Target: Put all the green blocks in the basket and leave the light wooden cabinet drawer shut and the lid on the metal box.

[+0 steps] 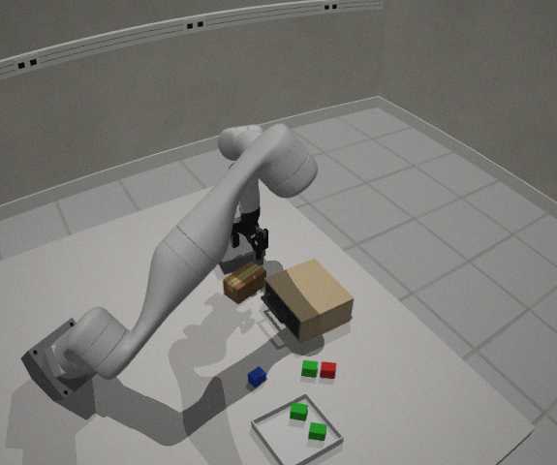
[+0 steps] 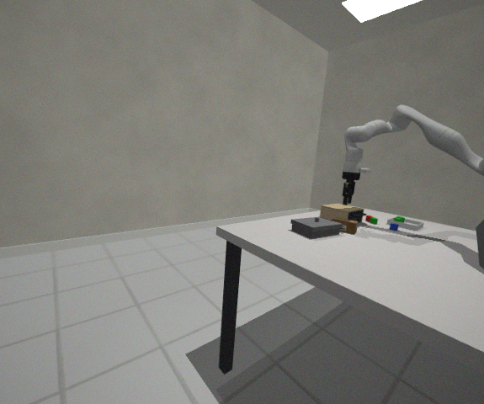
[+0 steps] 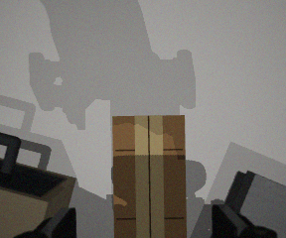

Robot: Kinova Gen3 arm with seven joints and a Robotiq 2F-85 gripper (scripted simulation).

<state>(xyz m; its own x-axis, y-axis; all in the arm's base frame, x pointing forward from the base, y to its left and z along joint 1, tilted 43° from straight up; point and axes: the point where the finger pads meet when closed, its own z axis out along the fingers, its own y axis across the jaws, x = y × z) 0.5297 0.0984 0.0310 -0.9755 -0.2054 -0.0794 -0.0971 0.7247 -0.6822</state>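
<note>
Now: the red block 350 mm to the right of my hand, 130 mm below it and 40 mm behind it. Also, from my hand: light wooden cabinet 170 mm to the right, 100 mm below, 60 mm ahead; then darker brown wooden box 110 mm below, 10 mm behind; then knobbed lid 160 mm to the left, 90 mm below, 70 mm ahead.
</note>
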